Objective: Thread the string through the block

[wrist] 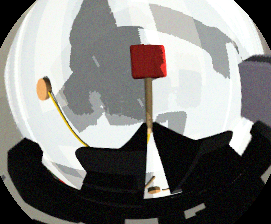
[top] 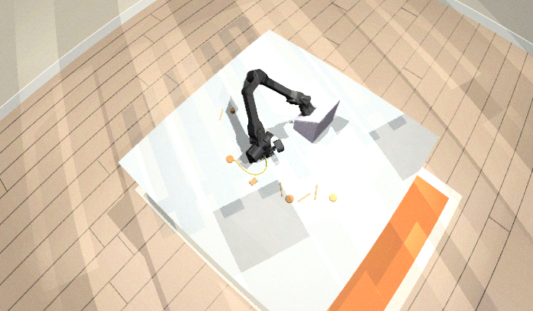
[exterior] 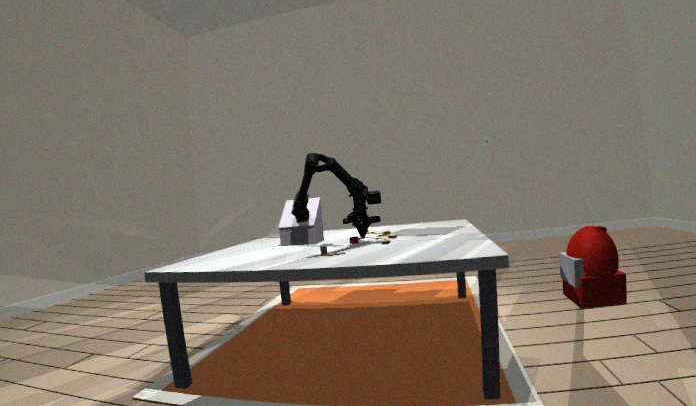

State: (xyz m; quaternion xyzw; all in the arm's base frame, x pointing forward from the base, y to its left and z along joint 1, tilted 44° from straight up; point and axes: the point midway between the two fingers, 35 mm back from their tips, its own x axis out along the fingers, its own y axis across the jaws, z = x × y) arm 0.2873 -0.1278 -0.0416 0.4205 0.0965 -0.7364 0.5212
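Right now my gripper tip is 4 cm past the red cube and 6 cm to the left of it. Also, from my gripper tip: tan wooden block: 14 cm ahead, 3 cm to the left, 1 cm below; then round wooden button: 11 cm ahead, 15 cm to the right, 1 cm below; then thin wooden stick: 1 cm behind, 1 cm to the right.
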